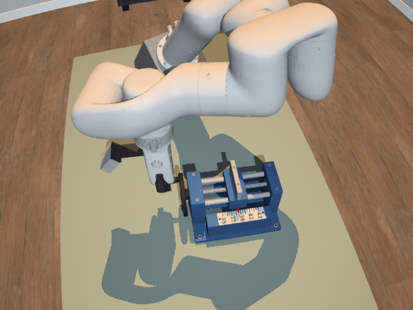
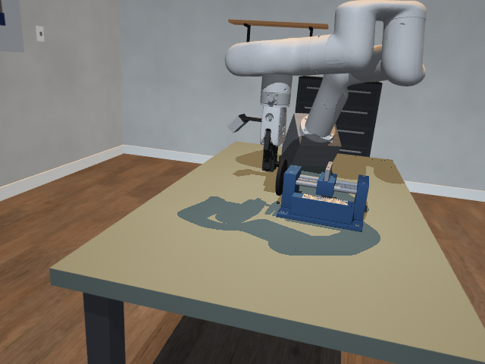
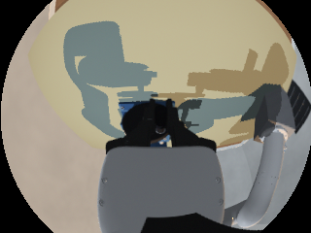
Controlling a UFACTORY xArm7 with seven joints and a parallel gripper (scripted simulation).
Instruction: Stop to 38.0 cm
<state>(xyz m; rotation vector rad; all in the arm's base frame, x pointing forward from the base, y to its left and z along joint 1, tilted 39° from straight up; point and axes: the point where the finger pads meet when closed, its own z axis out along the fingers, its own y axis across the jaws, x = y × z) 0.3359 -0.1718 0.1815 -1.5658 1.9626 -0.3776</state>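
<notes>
The handwheel is 20 mm to the left of my hand, 10 mm below it and 10 mm ahead of it. Round my hand: stop plate (150 mm to the left, 60 mm ahead, 10 mm below).
</notes>
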